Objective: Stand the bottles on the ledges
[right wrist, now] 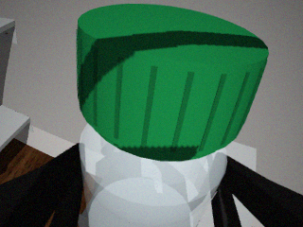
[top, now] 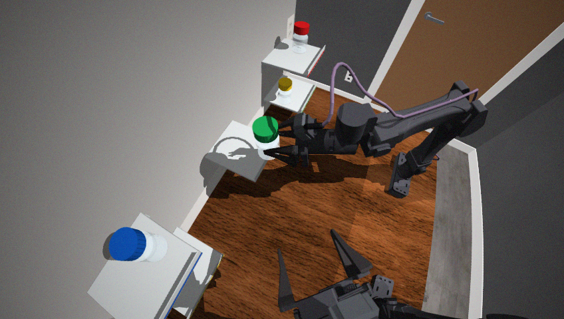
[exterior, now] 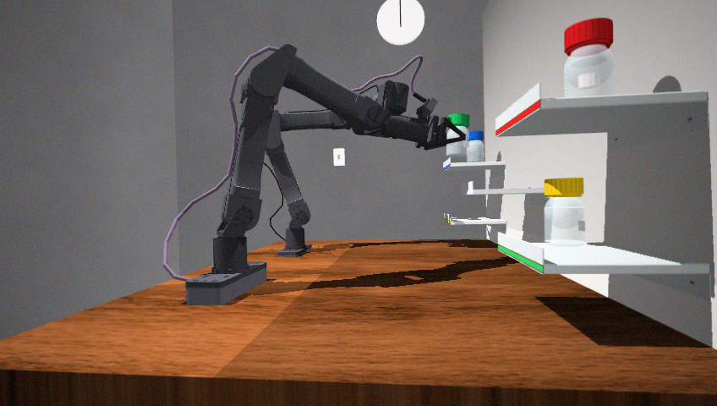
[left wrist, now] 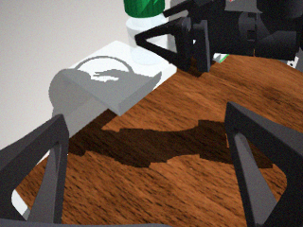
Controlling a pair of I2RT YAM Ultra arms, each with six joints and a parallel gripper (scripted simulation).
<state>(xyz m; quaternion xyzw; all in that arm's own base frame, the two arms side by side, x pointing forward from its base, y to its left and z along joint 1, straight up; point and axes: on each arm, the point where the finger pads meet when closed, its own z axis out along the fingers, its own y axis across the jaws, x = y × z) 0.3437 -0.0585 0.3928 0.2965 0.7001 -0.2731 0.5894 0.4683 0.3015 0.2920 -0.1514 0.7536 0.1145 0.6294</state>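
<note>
My right hand is 100 mm short of the yellow-capped bottle, 360 mm to the left of it and 180 mm above it. The rest, counted from my right hand: blue-capped bottle (120 mm ahead, 310 mm to the left, 10 mm above); green-capped bottle (right at my right hand); wall (210 mm ahead, 40 mm to the right, 130 mm above).
</note>
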